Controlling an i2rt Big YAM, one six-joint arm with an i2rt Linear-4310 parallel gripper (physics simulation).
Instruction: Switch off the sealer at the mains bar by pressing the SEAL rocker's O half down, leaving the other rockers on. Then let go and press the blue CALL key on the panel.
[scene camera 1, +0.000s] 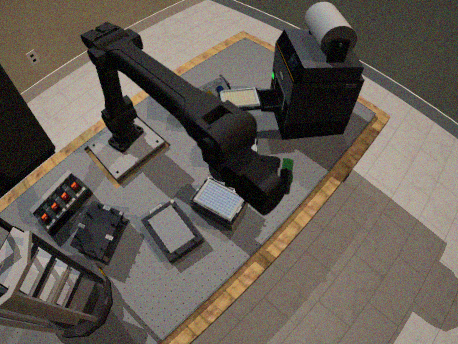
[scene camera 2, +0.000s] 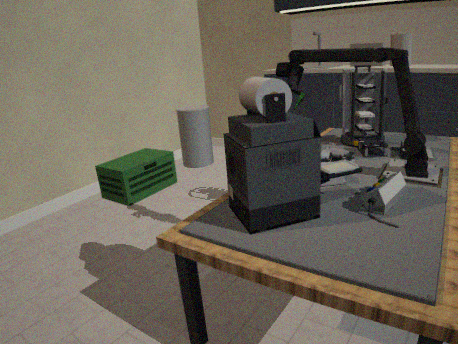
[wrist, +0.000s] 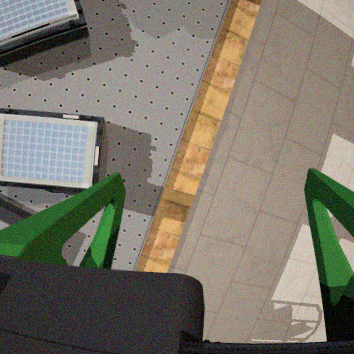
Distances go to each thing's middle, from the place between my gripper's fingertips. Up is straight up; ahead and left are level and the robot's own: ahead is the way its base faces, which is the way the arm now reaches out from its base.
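Labels:
From my hand, the white roll (scene camera 1: 323, 28) is 110 mm above it, 60 mm behind it and 500 mm to the left of it. Then there's the plate rack (scene camera 1: 52, 291), and that's 70 mm below my hand, 340 mm behind it and 510 mm to the right of it. Going by their middles, the white roll is the nearest to my hand of the things named here.

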